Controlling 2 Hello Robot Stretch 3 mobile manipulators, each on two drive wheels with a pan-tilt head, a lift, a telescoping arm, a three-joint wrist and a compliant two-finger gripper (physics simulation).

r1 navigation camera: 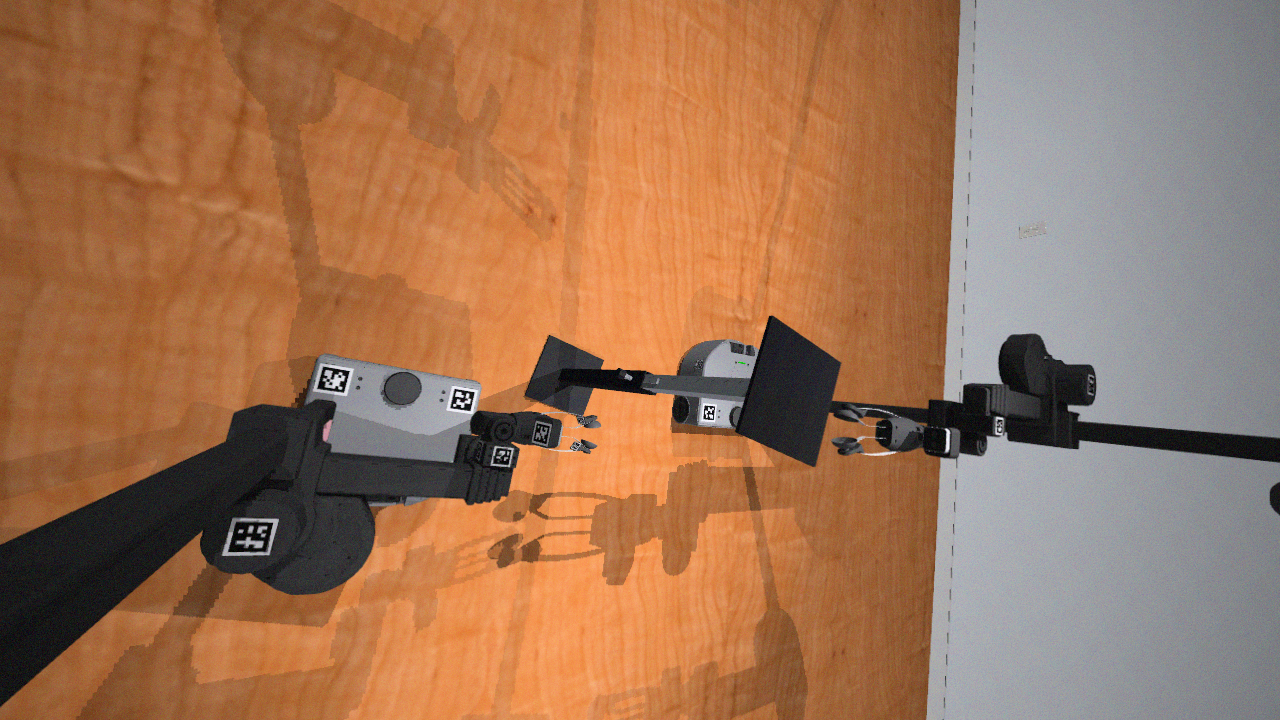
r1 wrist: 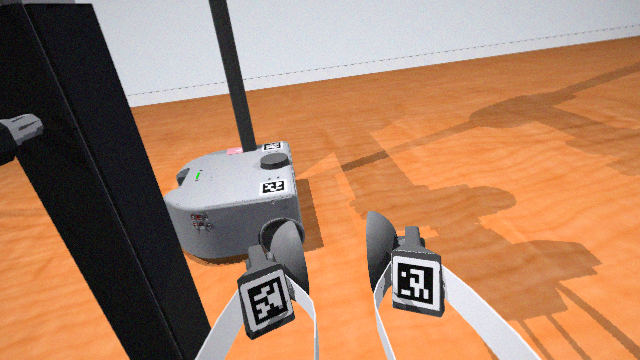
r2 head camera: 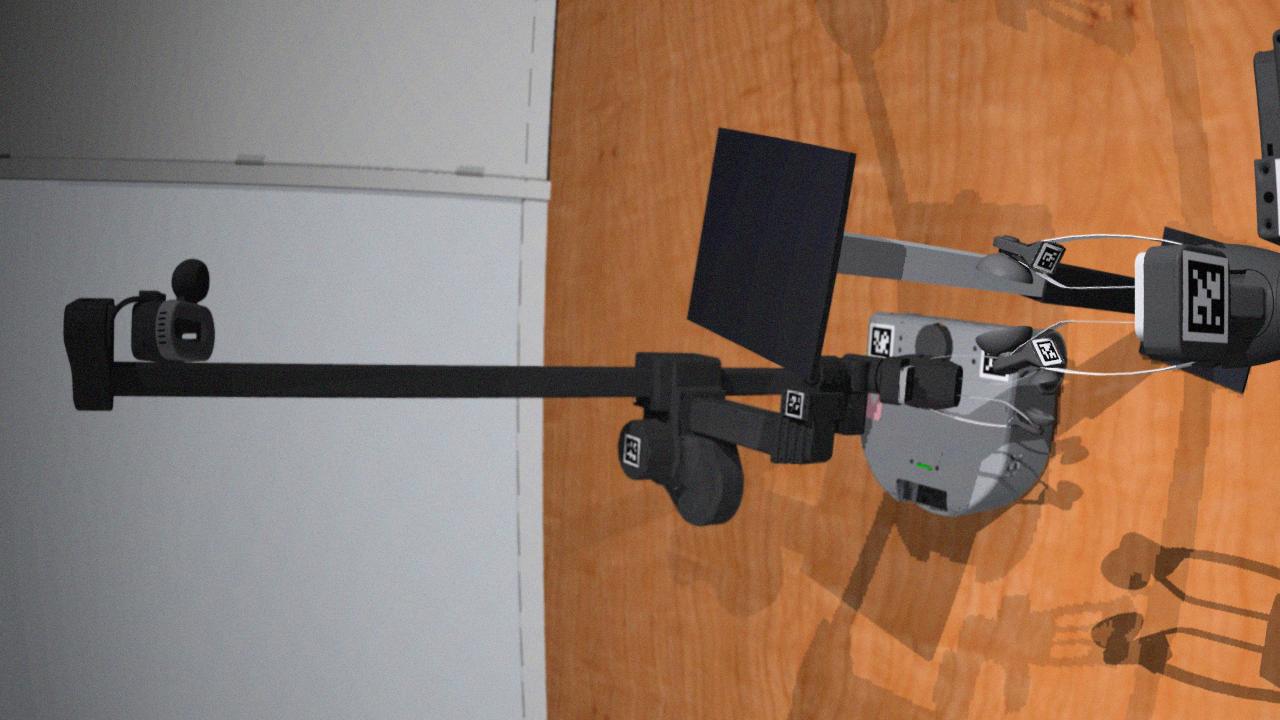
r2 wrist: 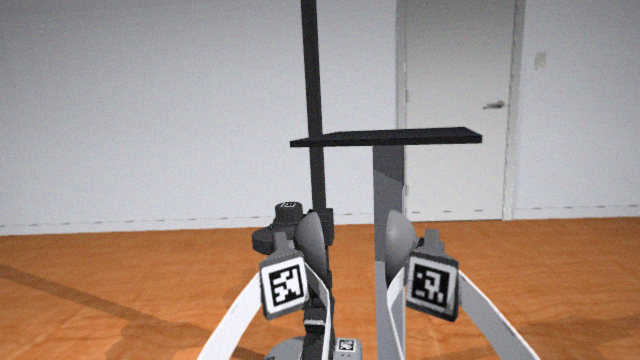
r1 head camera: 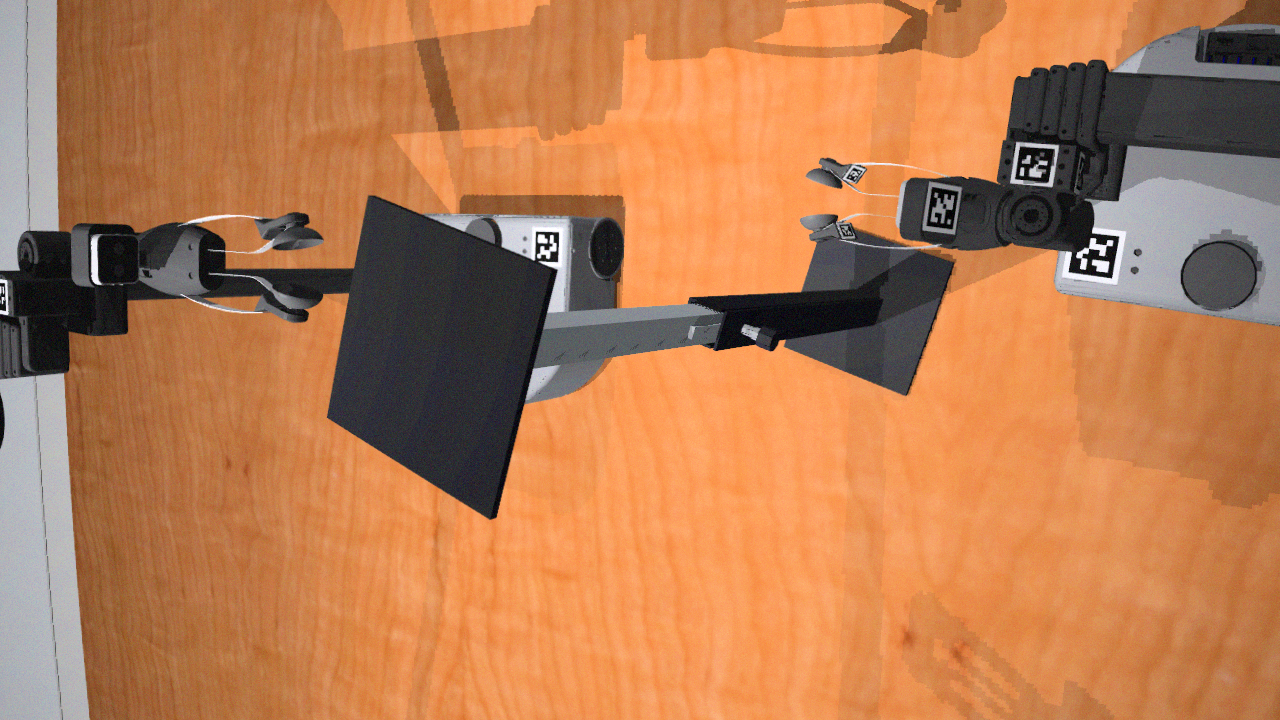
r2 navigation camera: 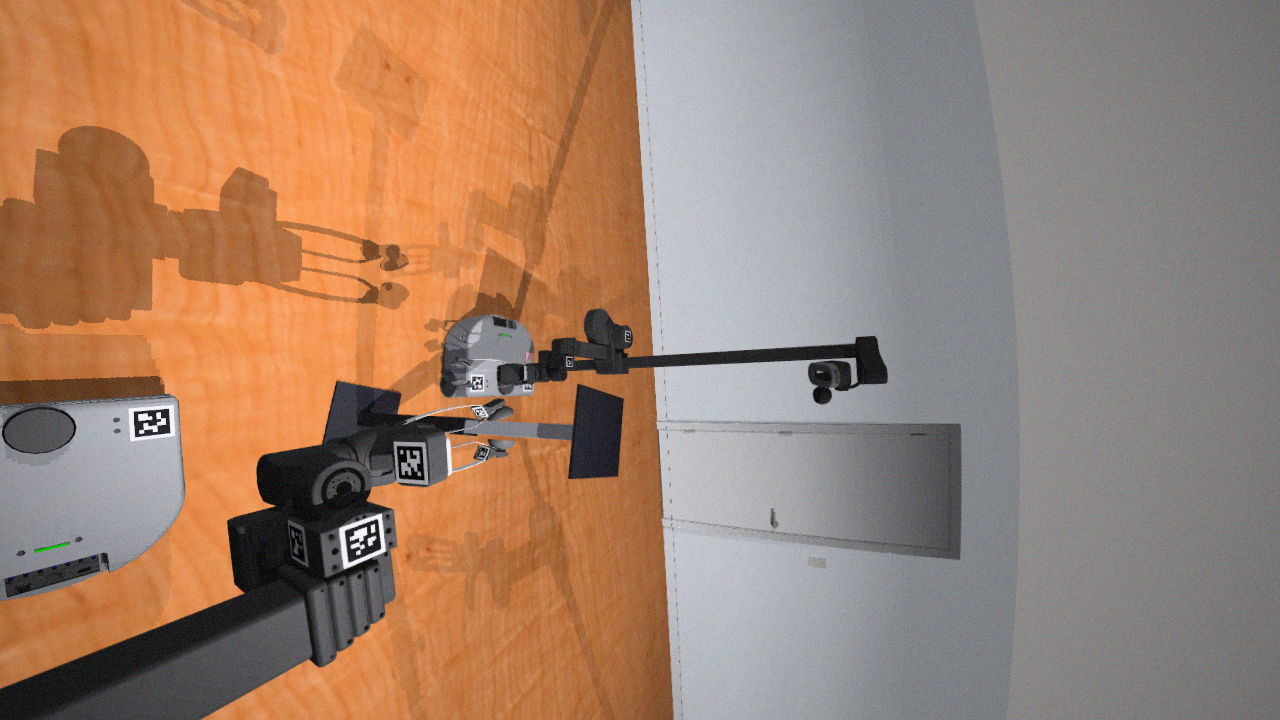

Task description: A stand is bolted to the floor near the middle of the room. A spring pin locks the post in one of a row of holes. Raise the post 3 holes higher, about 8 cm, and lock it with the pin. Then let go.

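Note:
The stand's grey post [r1 head camera: 626, 335] [r1 navigation camera: 702, 385] [r2 head camera: 930, 259] [r2 navigation camera: 546, 431] [r2 wrist: 389, 200] rises from a black sleeve [r1 head camera: 810, 313] [r1 wrist: 100, 150] and carries a dark top plate [r1 head camera: 438, 358] [r1 navigation camera: 787, 394] [r2 head camera: 769, 241] [r2 wrist: 400, 136]. The spring pin [r1 head camera: 759, 336] [r1 navigation camera: 624, 376] [r1 wrist: 22, 127] sticks out of the sleeve near its upper end; its tip inside is hidden. The r1 gripper [r1 head camera: 821, 200] [r1 navigation camera: 586, 433] [r1 wrist: 336, 255] is open beside the sleeve, right of it in its wrist view. The r2 gripper [r1 head camera: 295, 266] [r2 head camera: 1004, 304] [r2 navigation camera: 499, 429] [r2 wrist: 355, 245] is open below plate height, with the post behind its right fingertip.
The stand's floor plate [r1 head camera: 904, 358] [r2 navigation camera: 344, 411] lies at the sleeve's foot. The r1 base [r1 head camera: 1154, 259] [r1 navigation camera: 393, 429] and r2 base [r1 navigation camera: 716, 358] [r1 wrist: 230, 200] stand on different sides of the stand. A wall [r1 navigation camera: 1118, 223] and a door [r2 navigation camera: 805, 483] are beyond.

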